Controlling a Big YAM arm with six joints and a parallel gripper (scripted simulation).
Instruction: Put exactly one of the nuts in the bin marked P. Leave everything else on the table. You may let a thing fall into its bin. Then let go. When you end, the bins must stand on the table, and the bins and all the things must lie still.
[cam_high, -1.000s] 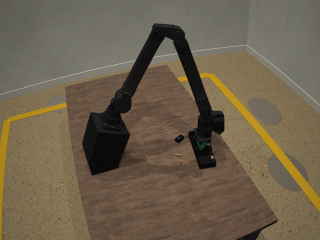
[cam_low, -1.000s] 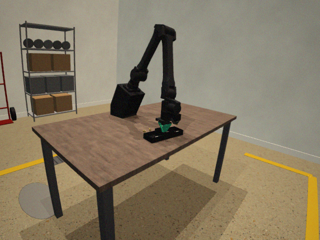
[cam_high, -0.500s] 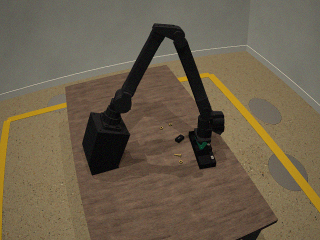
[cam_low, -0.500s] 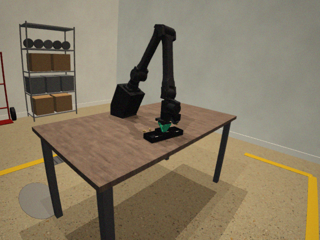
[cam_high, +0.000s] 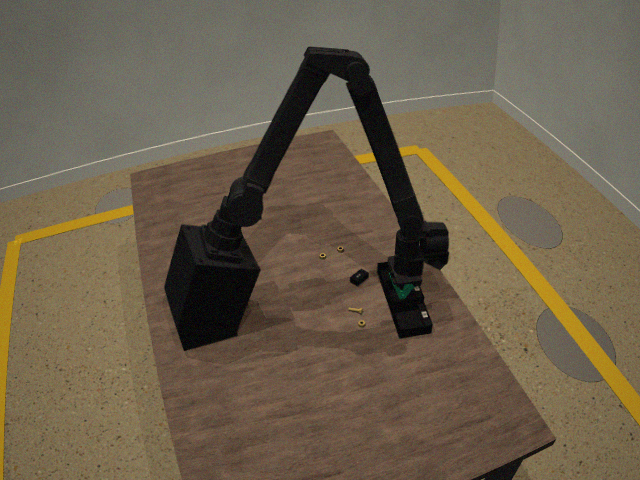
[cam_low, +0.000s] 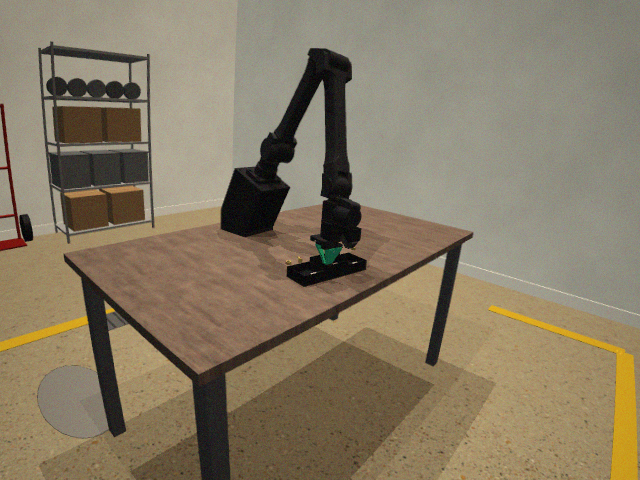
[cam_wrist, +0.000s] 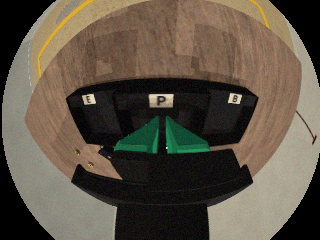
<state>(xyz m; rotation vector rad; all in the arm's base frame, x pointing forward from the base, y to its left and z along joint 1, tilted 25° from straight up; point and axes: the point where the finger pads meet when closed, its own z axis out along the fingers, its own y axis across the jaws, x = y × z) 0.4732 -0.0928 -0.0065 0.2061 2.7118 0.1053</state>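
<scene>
The bin lies 10 mm ahead of my hand. Also, from my hand: brass bolt (120 mm behind, 20 mm below); then small black block (120 mm to the left, 70 mm behind, 20 mm below).
</scene>
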